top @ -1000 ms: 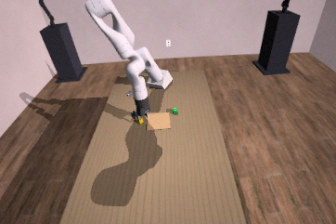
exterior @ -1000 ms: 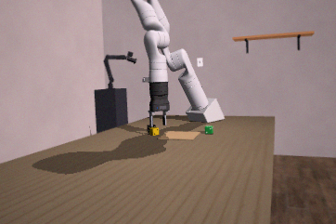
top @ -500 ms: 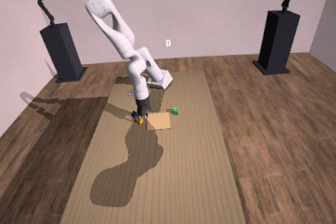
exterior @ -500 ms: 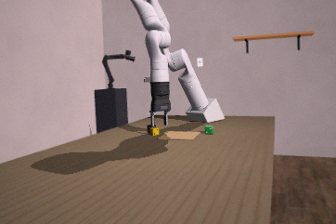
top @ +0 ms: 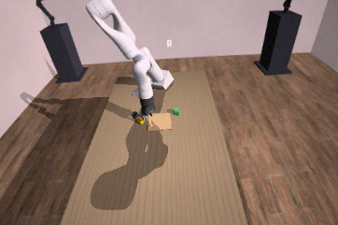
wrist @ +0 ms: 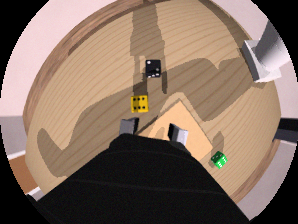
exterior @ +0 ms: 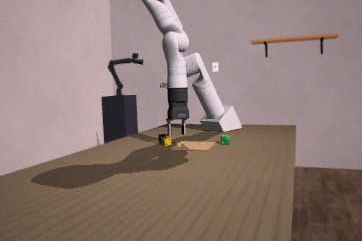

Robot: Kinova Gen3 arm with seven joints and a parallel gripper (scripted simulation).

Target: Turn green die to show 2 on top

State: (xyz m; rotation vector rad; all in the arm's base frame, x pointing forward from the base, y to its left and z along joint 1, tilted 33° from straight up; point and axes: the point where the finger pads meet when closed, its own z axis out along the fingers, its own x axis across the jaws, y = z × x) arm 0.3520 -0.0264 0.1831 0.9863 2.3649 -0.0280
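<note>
My gripper is now 170 mm to the right of the green die, 70 mm past it and 40 mm above it. The rest, counted from my hand: tan mat 70 mm to the left, 60 mm below; yellow die 50 mm to the right, 40 mm below, 10 mm behind; black die 90 mm to the right, 70 mm behind, 40 mm below.
</note>
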